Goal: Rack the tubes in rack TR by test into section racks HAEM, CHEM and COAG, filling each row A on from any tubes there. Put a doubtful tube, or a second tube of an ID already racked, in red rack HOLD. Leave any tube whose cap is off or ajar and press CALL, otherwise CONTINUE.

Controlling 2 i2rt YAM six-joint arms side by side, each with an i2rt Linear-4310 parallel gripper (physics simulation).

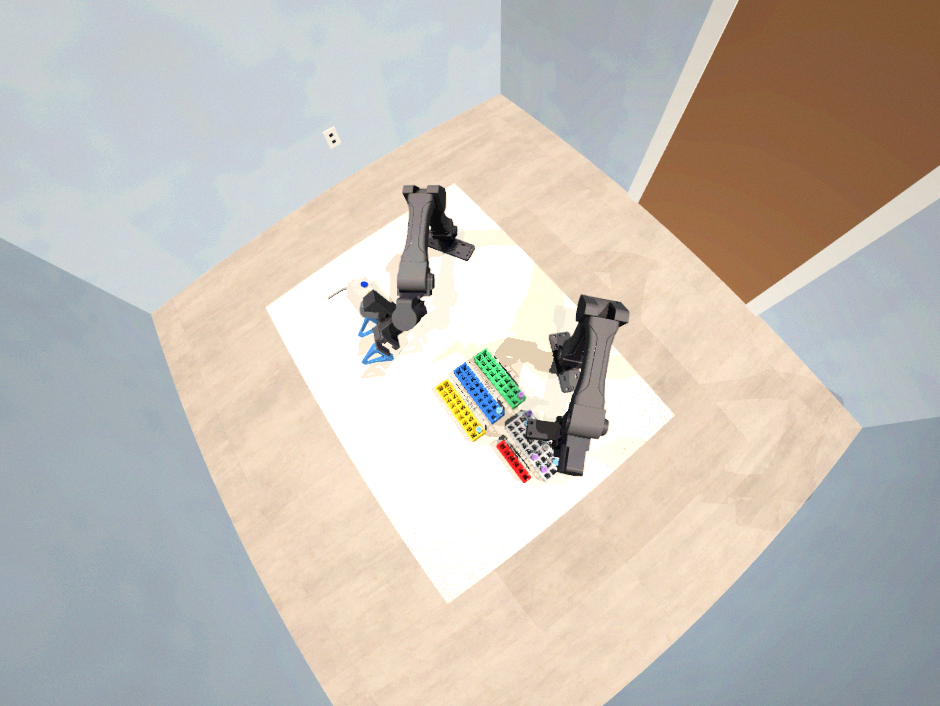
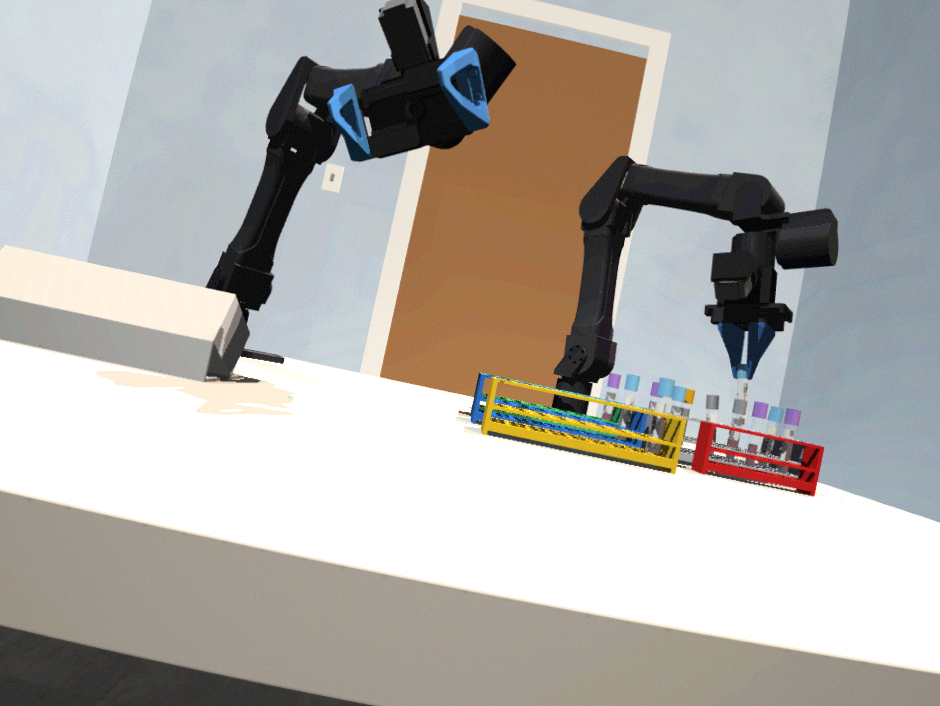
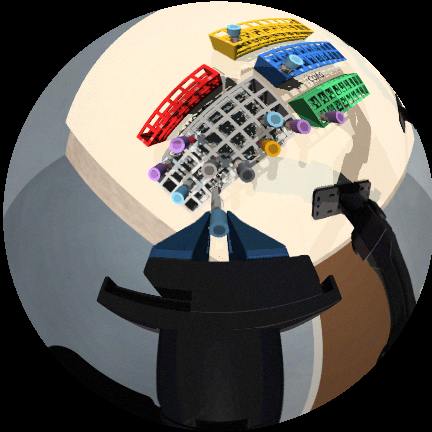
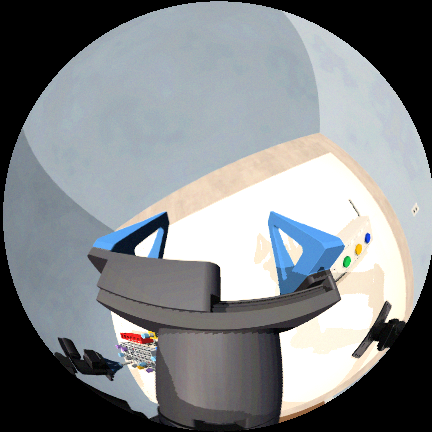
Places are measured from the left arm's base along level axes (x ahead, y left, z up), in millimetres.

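Pixels of known places: left gripper, fingertip midpoint: (image 2: 742, 379) (image 3: 218, 216) (image 4: 120, 364); right gripper, fingertip midpoint: (image 1: 361, 349) (image 2: 383, 95) (image 4: 217, 216); left arm's base, origin of the base link: (image 1: 565, 361) (image 3: 344, 196); right arm's base, origin of the base link: (image 1: 447, 245).
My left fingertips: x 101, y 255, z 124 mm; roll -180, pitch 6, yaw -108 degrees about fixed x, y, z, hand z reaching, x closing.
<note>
For each thing: its top centre in the pictures, then the offset to it from my left fingertips. "spot": a spot on its surface instead.
- light-blue-capped tube, middle of its top: (image 3: 211, 232) (image 2: 747, 364) 1 mm ahead, 3 mm left, 22 mm up
- grey rack TR, surface spot: (image 3: 256, 80) spot: 126 mm ahead, 80 mm right, 69 mm down
- Green rack, middle of its top: (image 2: 551, 387) (image 3: 346, 92) (image 1: 499, 376) 124 mm ahead, 230 mm right, 67 mm down
- purple-capped tube, middle of its top: (image 3: 340, 117) (image 2: 615, 374) 74 mm ahead, 159 mm right, 30 mm down
- Blue rack, surface spot: (image 3: 268, 71) spot: 149 mm ahead, 109 mm right, 93 mm down
- yellow rack, surface spot: (image 3: 222, 47) spot: 214 mm ahead, 66 mm right, 96 mm down
- Red rack, surface spot: (image 2: 702, 448) spot: 162 mm ahead, 34 mm right, 97 mm down
- pale button box, middle of its top: (image 2: 130, 272) (image 4: 351, 244) (image 1: 368, 300) 503 mm ahead, 555 mm right, 40 mm down
My left gripper (image 2: 743, 370) (image 3: 218, 216) is shut on a light-blue-capped tube (image 3: 215, 199), held upright over the near edge of grey rack TR (image 3: 256, 80); whether its lower end is in a hole I cannot tell. TR holds tubes with purple (image 3: 177, 145), light blue (image 3: 274, 119), orange (image 3: 272, 148) and grey caps (image 3: 245, 171). Green rack (image 1: 499, 378) (image 3: 306, 111) holds a purple-capped tube (image 3: 336, 118). Blue rack (image 3: 268, 71) and yellow rack (image 3: 222, 47) each hold a light-blue-capped tube. Red rack (image 2: 702, 448) (image 3: 212, 75) shows no tube. My right gripper (image 1: 362, 348) (image 4: 217, 216) is open and empty.
A pale button box (image 4: 351, 235) with green (image 4: 347, 261), yellow (image 4: 358, 249) and blue (image 4: 368, 238) buttons stands near the right gripper, far from the racks. The section racks stand close together beside TR. The right arm's gripper is high above the table.
</note>
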